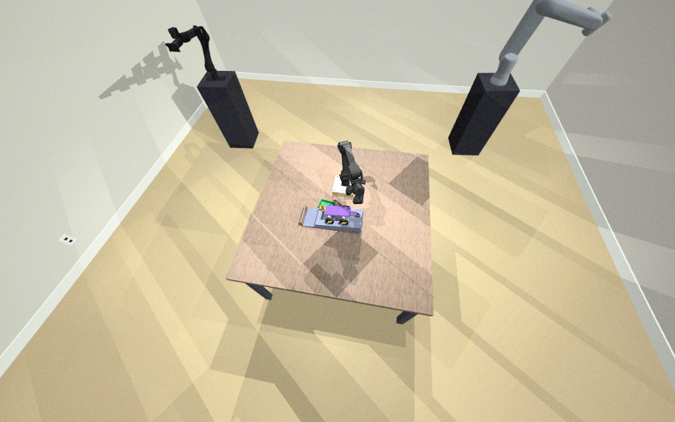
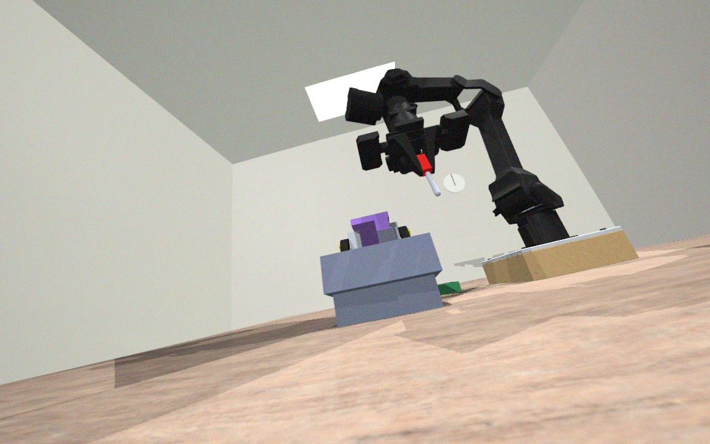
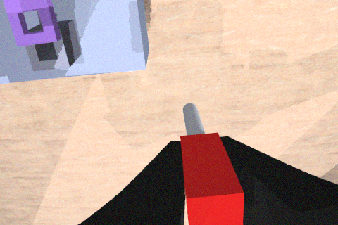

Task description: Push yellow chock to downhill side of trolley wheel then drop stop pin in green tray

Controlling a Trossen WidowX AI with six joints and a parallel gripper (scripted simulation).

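The yellow chock is 3 cm ahead of my gripper tip, 25 cm to the right of it and 10 cm below it. The rest, counted from my gripper tip: blue-grey ramp 9 cm ahead, 15 cm to the right, 13 cm below; then red-headed stop pin right at my gripper tip; then purple-topped trolley 9 cm ahead, 16 cm to the right, 7 cm below.
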